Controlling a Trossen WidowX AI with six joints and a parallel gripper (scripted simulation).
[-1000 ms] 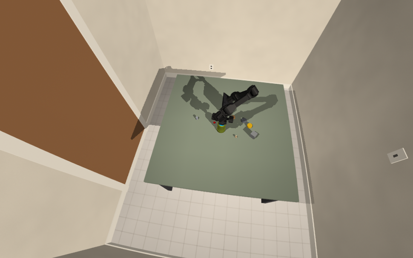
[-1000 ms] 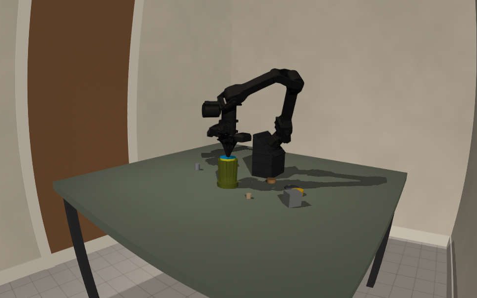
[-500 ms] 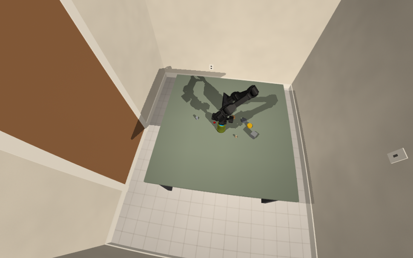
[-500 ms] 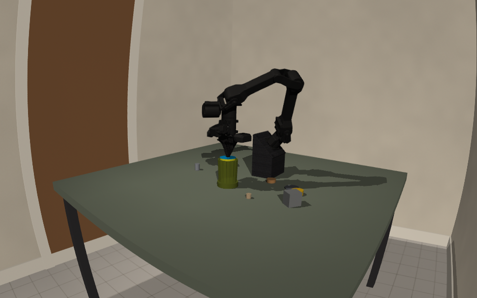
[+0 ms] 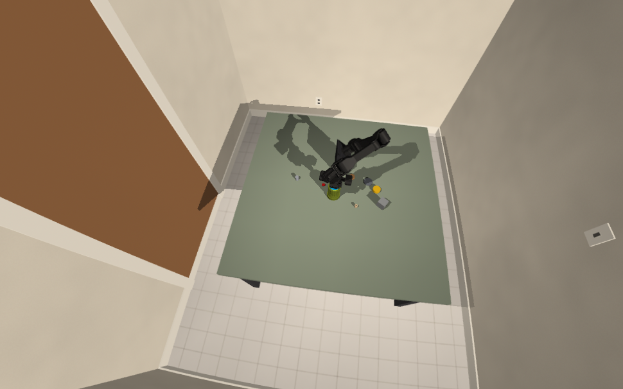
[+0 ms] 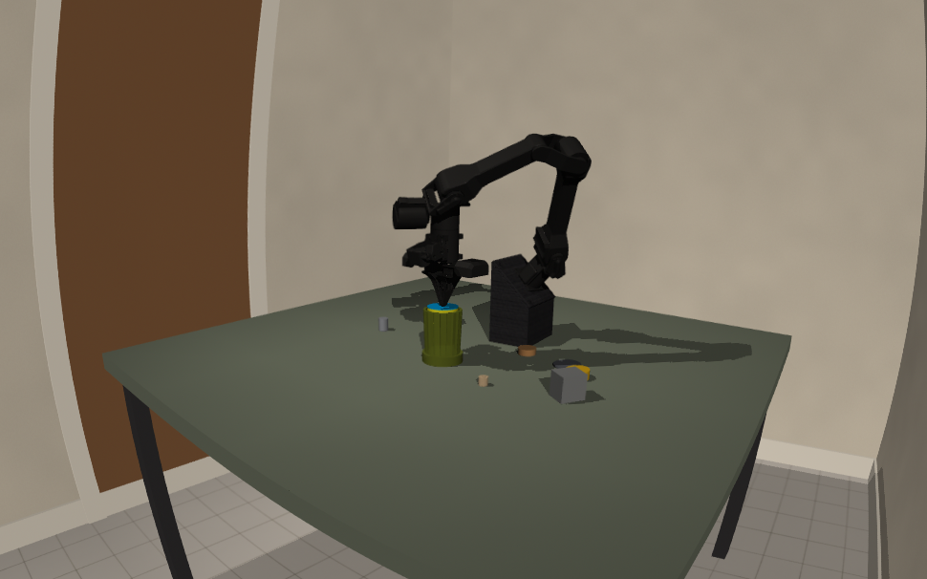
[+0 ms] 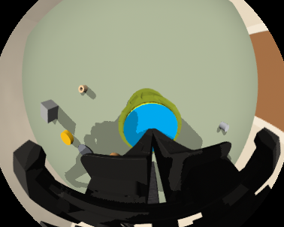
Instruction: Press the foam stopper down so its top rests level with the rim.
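The blue foam stopper is 50 mm below my hand. The rest, counted from my hand: brown disc (150 mm behind, 110 mm to the left, 140 mm below); then tan peg (60 mm ahead, 150 mm to the left, 140 mm below); then red dot (60 mm behind, 70 mm to the right, 150 mm below).
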